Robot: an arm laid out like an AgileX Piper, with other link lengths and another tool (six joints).
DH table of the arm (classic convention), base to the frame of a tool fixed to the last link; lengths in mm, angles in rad. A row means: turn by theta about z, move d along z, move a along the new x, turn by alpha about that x. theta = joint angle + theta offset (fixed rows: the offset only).
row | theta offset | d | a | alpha
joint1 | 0 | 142.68 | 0 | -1.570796
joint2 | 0.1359 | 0 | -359.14 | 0
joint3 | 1.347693 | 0 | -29.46 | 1.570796
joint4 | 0 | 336 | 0 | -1.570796
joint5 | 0 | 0 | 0 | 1.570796
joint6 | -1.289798 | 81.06 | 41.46 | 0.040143
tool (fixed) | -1.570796 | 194.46 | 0 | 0
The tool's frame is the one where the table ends.
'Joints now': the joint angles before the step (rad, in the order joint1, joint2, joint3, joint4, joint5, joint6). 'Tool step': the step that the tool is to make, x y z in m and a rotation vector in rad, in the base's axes. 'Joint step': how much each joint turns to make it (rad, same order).
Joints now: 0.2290 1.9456 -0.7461 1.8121 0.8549 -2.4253
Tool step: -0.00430 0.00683 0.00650 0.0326 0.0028 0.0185
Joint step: 0.0000 0.0000 0.0000 -0.0057 0.0373 0.0054
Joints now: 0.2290 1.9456 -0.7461 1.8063 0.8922 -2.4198
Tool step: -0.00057 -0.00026 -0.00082 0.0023 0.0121 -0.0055
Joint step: 0.0000 0.0000 0.0000 -0.0021 -0.0006 0.0147
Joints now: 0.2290 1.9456 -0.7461 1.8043 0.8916 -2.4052
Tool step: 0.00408 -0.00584 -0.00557 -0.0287 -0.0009 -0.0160
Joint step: 0.0000 0.0001 -0.0021 0.0019 -0.0332 0.0000
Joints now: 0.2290 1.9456 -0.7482 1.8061 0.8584 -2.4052
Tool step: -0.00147 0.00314 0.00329 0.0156 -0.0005 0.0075
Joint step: 0.0000 0.0001 0.0000 0.0000 0.0173 0.0000
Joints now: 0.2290 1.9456 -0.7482 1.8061 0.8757 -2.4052
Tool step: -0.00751 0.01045 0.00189 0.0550 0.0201 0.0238
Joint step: 0.0000 0.0223 0.0000 0.0038 0.0645 0.0000
